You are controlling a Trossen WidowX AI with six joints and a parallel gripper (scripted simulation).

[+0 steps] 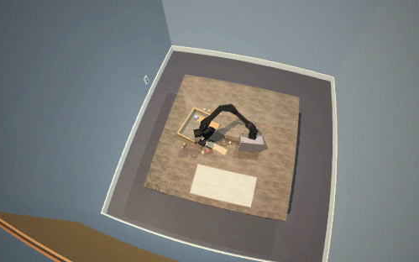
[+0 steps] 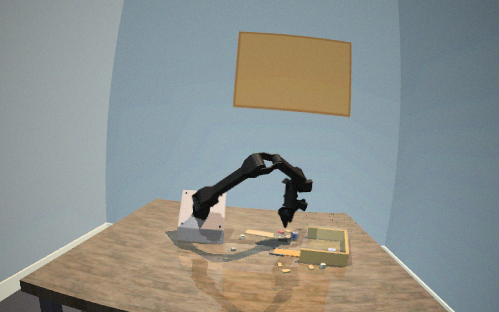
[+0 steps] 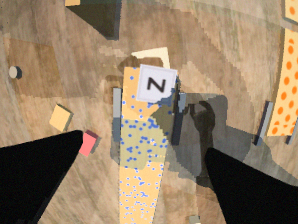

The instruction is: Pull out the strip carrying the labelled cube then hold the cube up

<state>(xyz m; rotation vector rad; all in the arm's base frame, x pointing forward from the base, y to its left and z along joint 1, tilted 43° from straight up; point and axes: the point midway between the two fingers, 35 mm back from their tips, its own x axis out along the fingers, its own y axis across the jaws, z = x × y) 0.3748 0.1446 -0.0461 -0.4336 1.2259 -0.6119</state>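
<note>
The pink block lies 7 cm to the left of my gripper tip, 6 cm below it and 3 cm behind it.
</note>
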